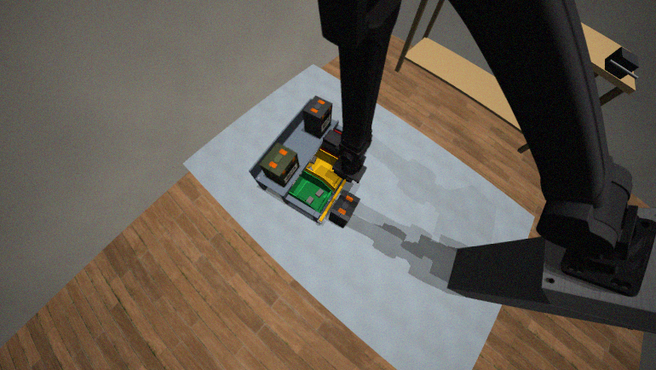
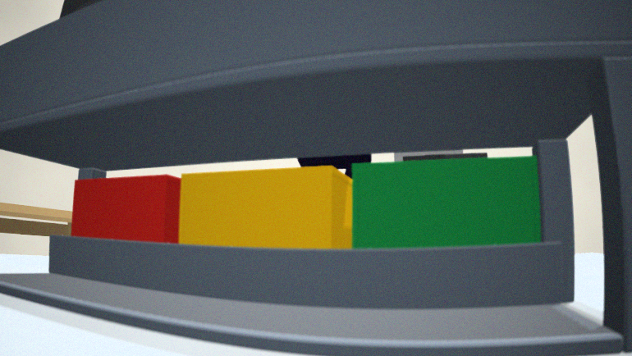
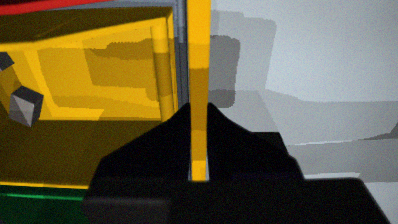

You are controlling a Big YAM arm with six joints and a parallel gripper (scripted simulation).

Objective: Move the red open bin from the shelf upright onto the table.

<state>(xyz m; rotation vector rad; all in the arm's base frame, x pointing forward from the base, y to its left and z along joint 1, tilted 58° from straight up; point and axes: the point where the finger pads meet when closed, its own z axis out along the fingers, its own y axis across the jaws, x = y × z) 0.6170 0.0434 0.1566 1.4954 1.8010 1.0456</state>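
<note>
The yellow bin is 100 mm ahead of my hand, 40 mm to the left of it and 20 mm below it. The rest, counted from my hand: thin yellow rod 10 mm below; then green bin 140 mm to the left, 60 mm ahead, 20 mm below; then red open bin 140 mm ahead, 70 mm to the right, 20 mm below.
</note>
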